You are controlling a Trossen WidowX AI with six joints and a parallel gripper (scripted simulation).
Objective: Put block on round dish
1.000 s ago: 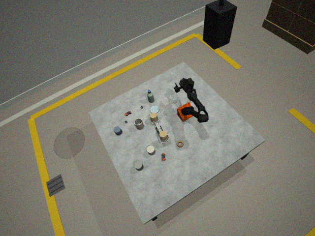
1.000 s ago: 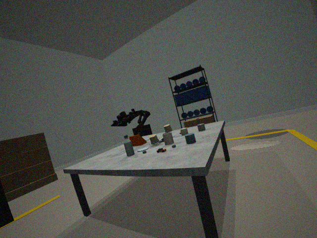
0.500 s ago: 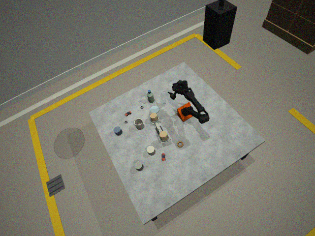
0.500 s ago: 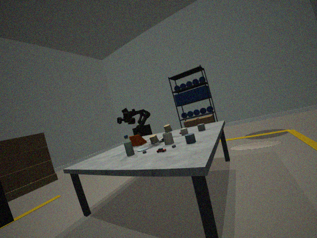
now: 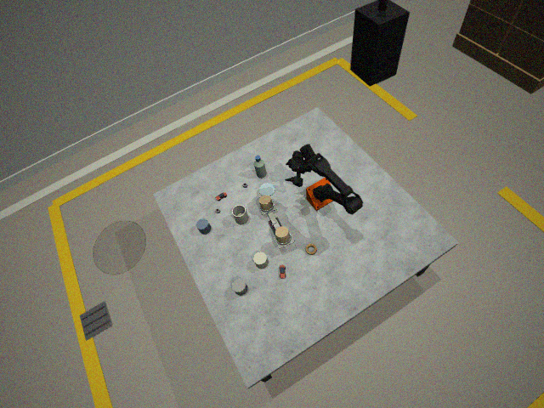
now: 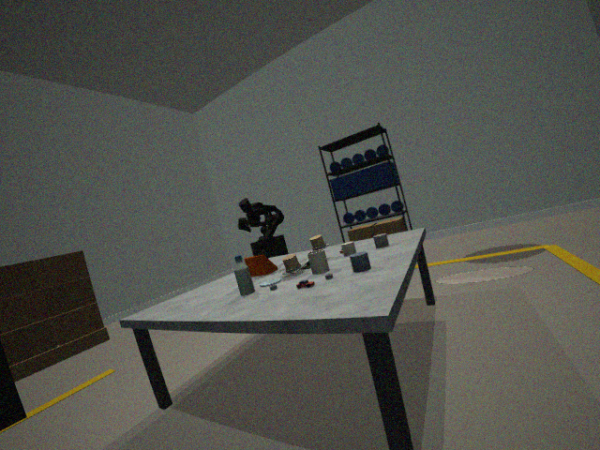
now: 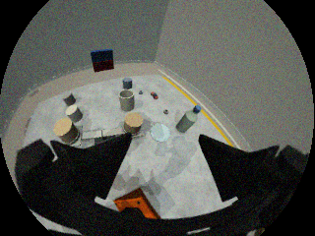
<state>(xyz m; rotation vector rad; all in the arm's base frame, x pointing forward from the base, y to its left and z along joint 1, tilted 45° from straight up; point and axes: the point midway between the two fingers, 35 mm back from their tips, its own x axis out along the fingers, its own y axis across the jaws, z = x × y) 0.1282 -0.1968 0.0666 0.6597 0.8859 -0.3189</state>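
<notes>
Now: the tan cup 190 mm below my gripper tip, 150 mm ahead of it and 20 mm to the right of it. From my gripper tip the other things lie so: pale green block: 210 mm below, 150 mm ahead; then bottle: 250 mm to the right, 140 mm below, 60 mm ahead; then round pale blue dish: 250 mm below, 120 mm to the right, 90 mm ahead.
</notes>
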